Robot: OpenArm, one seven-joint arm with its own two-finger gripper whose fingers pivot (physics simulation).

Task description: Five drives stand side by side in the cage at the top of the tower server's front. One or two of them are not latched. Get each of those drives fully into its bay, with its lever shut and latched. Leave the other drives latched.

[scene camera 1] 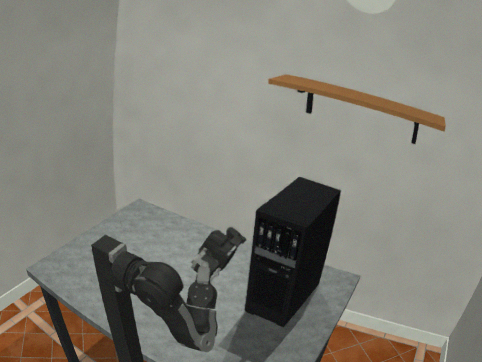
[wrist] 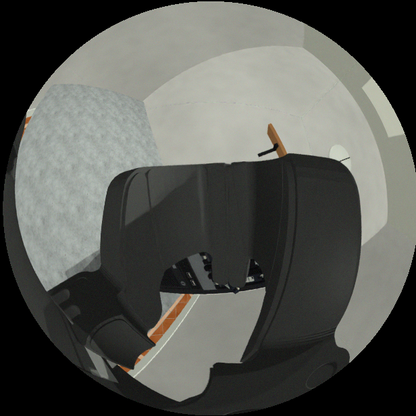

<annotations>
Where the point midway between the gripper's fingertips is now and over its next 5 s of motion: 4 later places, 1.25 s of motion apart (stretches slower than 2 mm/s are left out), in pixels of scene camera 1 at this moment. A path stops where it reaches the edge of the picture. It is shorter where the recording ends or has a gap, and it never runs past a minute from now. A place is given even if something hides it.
The gripper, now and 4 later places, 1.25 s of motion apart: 237,234; 286,262; 273,251; 286,258; 282,284
</annotations>
